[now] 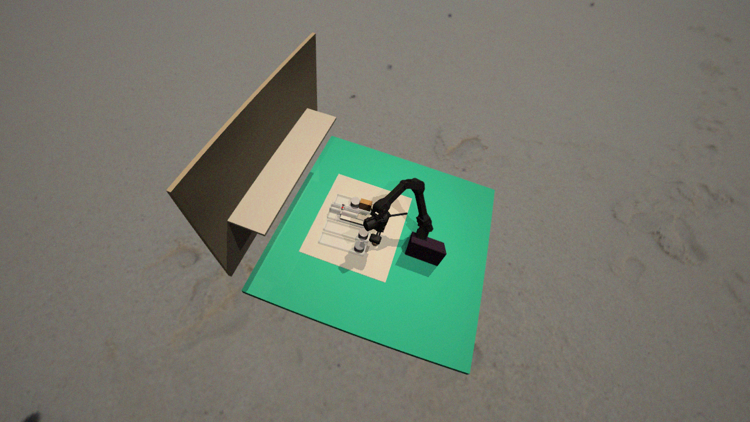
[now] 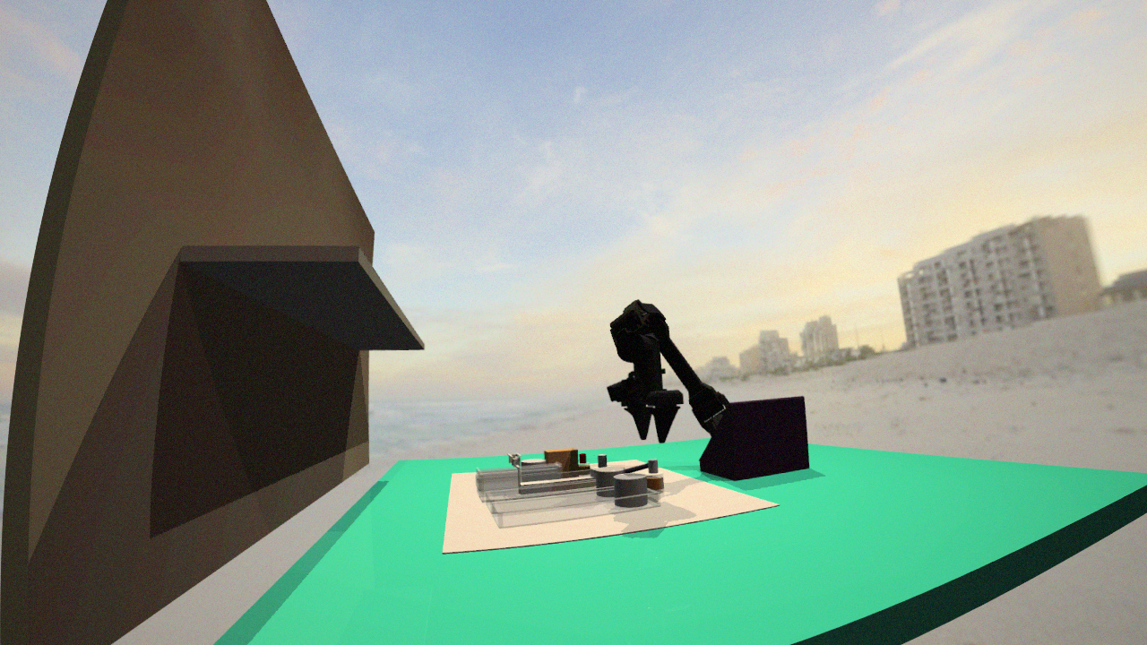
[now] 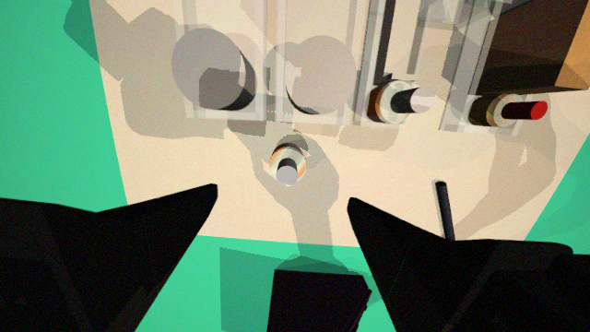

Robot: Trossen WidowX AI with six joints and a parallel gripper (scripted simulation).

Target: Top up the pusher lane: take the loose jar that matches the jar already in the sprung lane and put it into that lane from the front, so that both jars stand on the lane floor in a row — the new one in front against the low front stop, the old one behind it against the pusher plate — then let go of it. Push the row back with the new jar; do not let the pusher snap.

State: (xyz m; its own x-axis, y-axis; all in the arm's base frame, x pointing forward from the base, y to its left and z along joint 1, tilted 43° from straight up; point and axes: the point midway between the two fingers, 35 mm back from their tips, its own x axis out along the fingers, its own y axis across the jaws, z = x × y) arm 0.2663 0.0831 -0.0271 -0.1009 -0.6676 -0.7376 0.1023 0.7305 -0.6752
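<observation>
The small jar is 230 mm to the right of my gripper tip, 70 mm below it and 70 mm ahead of it. Round my gripper tip: shelf 580 mm ahead, 260 mm above, 150 mm to the right; then black stick 240 mm to the right, 100 mm below, 90 mm behind; then brown box 230 mm to the right, 120 mm ahead, 70 mm below.
</observation>
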